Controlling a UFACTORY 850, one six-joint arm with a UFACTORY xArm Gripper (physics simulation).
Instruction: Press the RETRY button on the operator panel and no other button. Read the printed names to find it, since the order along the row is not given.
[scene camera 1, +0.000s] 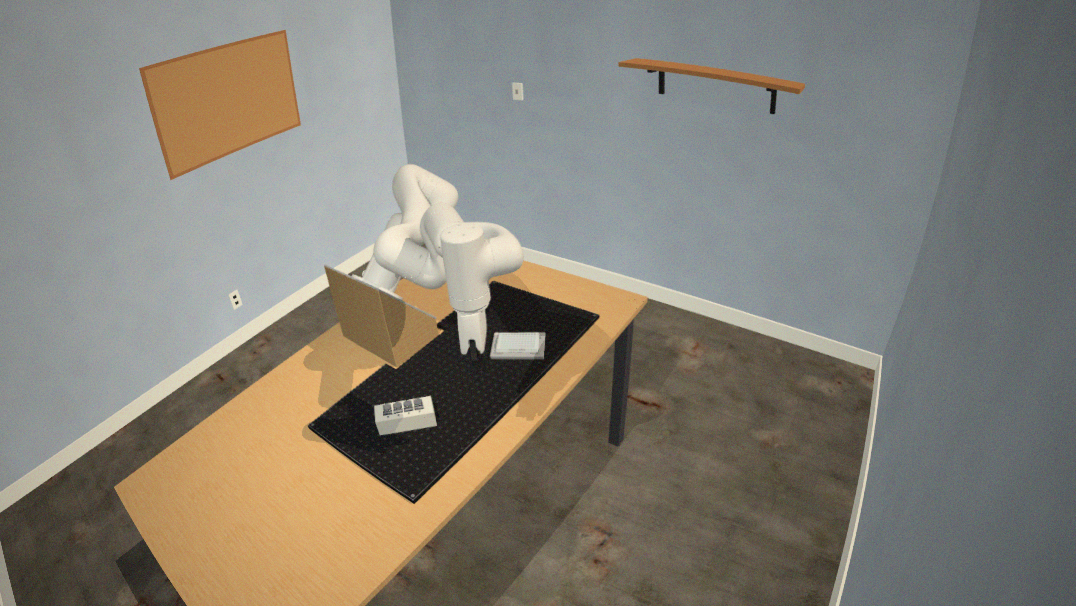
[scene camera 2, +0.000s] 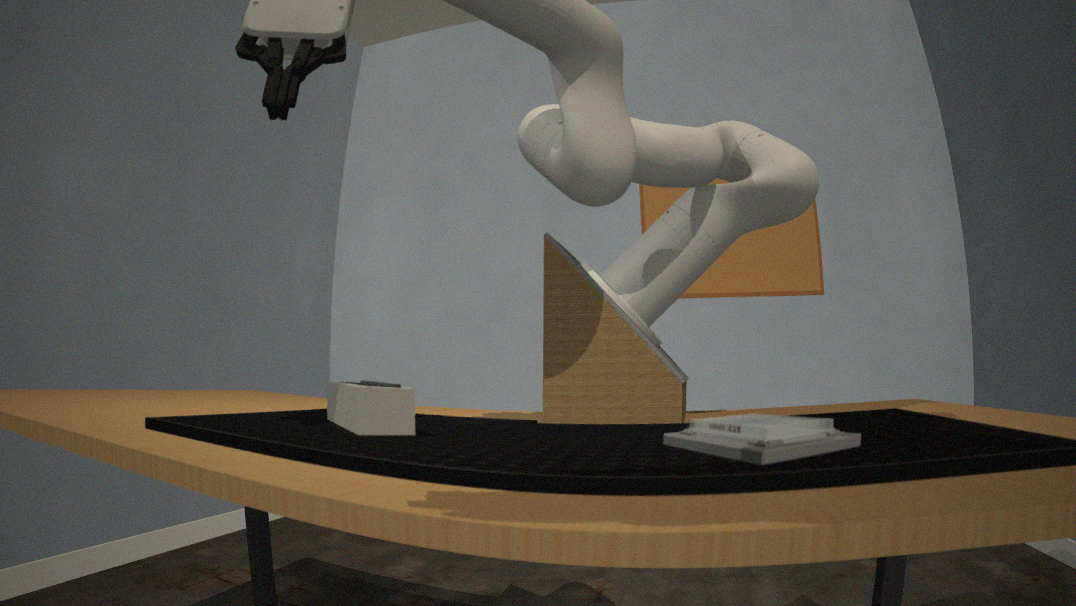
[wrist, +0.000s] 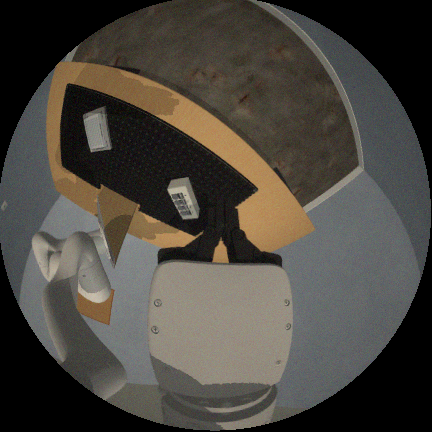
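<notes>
The operator panel (scene camera 1: 406, 422) (scene camera 2: 374, 410) (wrist: 189, 197) is a white box on the black perforated mat. Several dark buttons (scene camera 1: 402, 407) (wrist: 179, 202) stand in one row along its top. Small marks show beside them, too small to read, so I cannot tell which one is RETRY. My gripper (scene camera 1: 472, 355) (scene camera 2: 279, 116) (wrist: 221, 204) is shut and empty, pointing down. It hangs high above the table, well above the panel's top in the scene camera 2 view. In the wrist view its fingertips show just to the right of the panel, not touching it.
A white and clear plate-like tray (scene camera 1: 518, 345) (scene camera 2: 762, 438) (wrist: 97, 129) lies on the black mat (scene camera 1: 459, 406) (scene camera 2: 527, 459) (wrist: 145, 150). A wooden wedge mount (scene camera 1: 368, 319) (scene camera 2: 579, 361) (wrist: 117, 220) stands at the mat's edge and carries the arm. A shelf (scene camera 1: 711, 73) is on the wall.
</notes>
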